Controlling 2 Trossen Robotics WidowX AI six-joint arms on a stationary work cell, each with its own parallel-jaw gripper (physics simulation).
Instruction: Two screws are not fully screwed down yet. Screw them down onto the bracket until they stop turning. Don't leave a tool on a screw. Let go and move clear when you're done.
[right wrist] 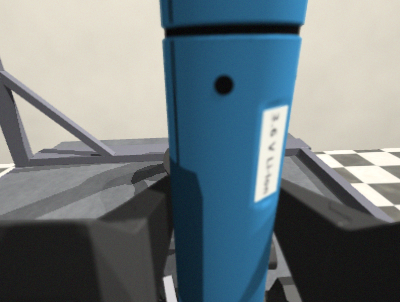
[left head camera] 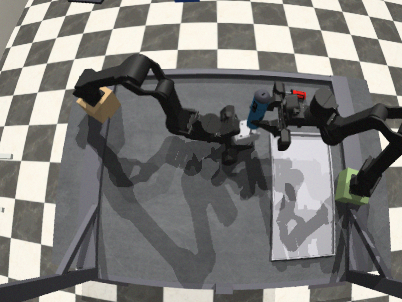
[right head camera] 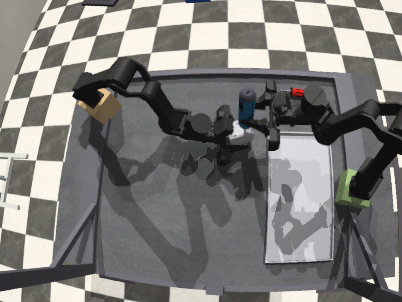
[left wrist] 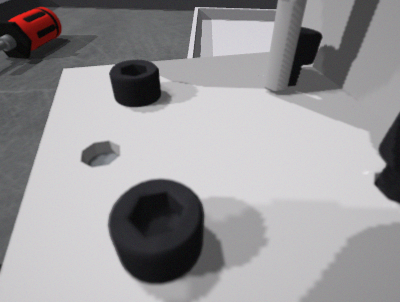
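Pixels of known places: right gripper, fingertip midpoint: (right wrist: 219, 183) (left head camera: 250, 114) (right head camera: 239, 113); left arm's base, origin of the base link: (left head camera: 93, 96) (right head camera: 93, 98); right arm's base, origin of the base link: (left head camera: 358, 185) (right head camera: 358, 187).
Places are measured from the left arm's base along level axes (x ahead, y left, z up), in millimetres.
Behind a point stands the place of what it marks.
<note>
The white bracket (left head camera: 243, 138) @(z 1, x 505, y 127 mm) (left wrist: 240, 150) @(z -40, x 487, y 162 mm) is between the fingers of my left gripper (left head camera: 239, 135) (right head camera: 235, 135), which is shut on it. My right gripper (left head camera: 259, 114) @(z 93, x 496, y 161 mm) (right head camera: 247, 112) @(z 93, x 496, y 161 mm) (right wrist: 219, 183) @(z 93, x 496, y 161 mm) is shut on the blue electric screwdriver (left head camera: 259, 102) @(z 191, x 513, y 155 mm) (right head camera: 246, 104) @(z 180, x 519, y 156 mm) (right wrist: 225, 135) @(z 130, x 529, y 180 mm), held nearly upright above the bracket. In the left wrist view, a near black screw (left wrist: 157, 230) and a far black screw (left wrist: 135, 84) @(z -35, x 487, y 186 mm) have their heads low against the plate. The grey bit (left wrist: 286, 45) @(z -29, x 508, y 164 mm) reaches down close to the plate, in front of a raised black screw (left wrist: 309, 45) @(z -31, x 515, y 161 mm) that it partly hides.
A red screwdriver (left head camera: 299, 94) @(z -79, x 589, y 416 mm) (right head camera: 297, 92) @(z -80, x 584, y 413 mm) (left wrist: 37, 30) @(z -88, x 583, y 404 mm) lies behind the right gripper. A shallow white tray (left head camera: 302, 257) @(z -91, x 866, y -74 mm) (right head camera: 300, 261) @(z -94, x 874, y -70 mm) lies at the right of the table. A tan block (left head camera: 105, 110) @(z -45, x 50, y -11 mm) and a green block (left head camera: 349, 189) @(z -34, x 887, y 182 mm) stand at the arm bases. An open hole (left wrist: 101, 154) @(z -43, x 475, y 183 mm) shows in the bracket plate.
</note>
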